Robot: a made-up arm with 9 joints. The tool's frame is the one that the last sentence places.
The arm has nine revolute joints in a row. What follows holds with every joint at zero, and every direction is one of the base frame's. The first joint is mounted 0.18 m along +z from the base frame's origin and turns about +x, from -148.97 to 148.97 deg. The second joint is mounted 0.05 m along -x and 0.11 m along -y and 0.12 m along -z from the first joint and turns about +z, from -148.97 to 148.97 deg. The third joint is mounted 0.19 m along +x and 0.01 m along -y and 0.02 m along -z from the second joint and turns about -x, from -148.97 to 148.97 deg. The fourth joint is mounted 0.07 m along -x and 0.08 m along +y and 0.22 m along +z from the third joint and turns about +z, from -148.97 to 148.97 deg. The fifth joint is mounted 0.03 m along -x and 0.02 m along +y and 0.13 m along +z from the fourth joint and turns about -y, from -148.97 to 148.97 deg. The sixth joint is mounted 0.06 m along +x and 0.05 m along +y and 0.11 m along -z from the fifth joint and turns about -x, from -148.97 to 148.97 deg. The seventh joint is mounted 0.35 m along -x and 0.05 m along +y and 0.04 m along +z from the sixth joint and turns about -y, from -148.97 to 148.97 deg. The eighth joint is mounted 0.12 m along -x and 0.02 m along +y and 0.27 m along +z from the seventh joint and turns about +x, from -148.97 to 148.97 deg. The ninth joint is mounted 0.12 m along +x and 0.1 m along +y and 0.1 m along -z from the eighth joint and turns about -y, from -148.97 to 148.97 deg. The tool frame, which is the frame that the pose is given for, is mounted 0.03 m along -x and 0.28 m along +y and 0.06 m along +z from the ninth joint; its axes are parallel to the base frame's.
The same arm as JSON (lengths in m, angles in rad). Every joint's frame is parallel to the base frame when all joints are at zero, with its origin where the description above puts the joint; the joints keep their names.
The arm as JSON. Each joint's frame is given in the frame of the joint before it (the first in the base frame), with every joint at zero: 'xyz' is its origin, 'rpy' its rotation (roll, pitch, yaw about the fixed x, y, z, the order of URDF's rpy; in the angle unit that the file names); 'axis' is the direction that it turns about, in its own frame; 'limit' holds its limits. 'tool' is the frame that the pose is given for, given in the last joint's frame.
{
  "units": {
    "length": "m",
    "angle": "rad"
  },
  "joints": [
    {
      "name": "joint 1",
      "type": "revolute",
      "origin": {
        "xyz": [
          0.0,
          0.0,
          0.18
        ],
        "rpy": [
          0.0,
          0.0,
          0.0
        ]
      },
      "axis": "+x",
      "limit": {
        "lower": -2.6,
        "upper": 2.6
      }
    },
    {
      "name": "joint 2",
      "type": "revolute",
      "origin": {
        "xyz": [
          -0.05,
          -0.11,
          -0.12
        ],
        "rpy": [
          0.0,
          0.0,
          0.0
        ]
      },
      "axis": "+z",
      "limit": {
        "lower": -2.6,
        "upper": 2.6
      }
    },
    {
      "name": "joint 3",
      "type": "revolute",
      "origin": {
        "xyz": [
          0.19,
          -0.01,
          -0.02
        ],
        "rpy": [
          0.0,
          0.0,
          0.0
        ]
      },
      "axis": "-x",
      "limit": {
        "lower": -2.6,
        "upper": 2.6
      }
    },
    {
      "name": "joint 4",
      "type": "revolute",
      "origin": {
        "xyz": [
          -0.07,
          0.08,
          0.22
        ],
        "rpy": [
          0.0,
          0.0,
          0.0
        ]
      },
      "axis": "+z",
      "limit": {
        "lower": -2.6,
        "upper": 2.6
      }
    },
    {
      "name": "joint 5",
      "type": "revolute",
      "origin": {
        "xyz": [
          -0.03,
          0.02,
          0.13
        ],
        "rpy": [
          0.0,
          0.0,
          0.0
        ]
      },
      "axis": "-y",
      "limit": {
        "lower": -2.6,
        "upper": 2.6
      }
    },
    {
      "name": "joint 6",
      "type": "revolute",
      "origin": {
        "xyz": [
          0.06,
          0.05,
          -0.11
        ],
        "rpy": [
          0.0,
          0.0,
          0.0
        ]
      },
      "axis": "-x",
      "limit": {
        "lower": -2.6,
        "upper": 2.6
      }
    },
    {
      "name": "joint 7",
      "type": "revolute",
      "origin": {
        "xyz": [
          -0.35,
          0.05,
          0.04
        ],
        "rpy": [
          0.0,
          0.0,
          0.0
        ]
      },
      "axis": "-y",
      "limit": {
        "lower": -2.6,
        "upper": 2.6
      }
    },
    {
      "name": "joint 8",
      "type": "revolute",
      "origin": {
        "xyz": [
          -0.12,
          0.02,
          0.27
        ],
        "rpy": [
          0.0,
          0.0,
          0.0
        ]
      },
      "axis": "+x",
      "limit": {
        "lower": -2.6,
        "upper": 2.6
      }
    },
    {
      "name": "joint 9",
      "type": "revolute",
      "origin": {
        "xyz": [
          0.12,
          0.1,
          -0.1
        ],
        "rpy": [
          0.0,
          0.0,
          0.0
        ]
      },
      "axis": "-y",
      "limit": {
        "lower": -2.6,
        "upper": 2.6
      }
    }
  ],
  "tool": {
    "origin": {
      "xyz": [
        -0.03,
        0.28,
        0.06
      ],
      "rpy": [
        0.0,
        0.0,
        0.0
      ]
    }
  }
}

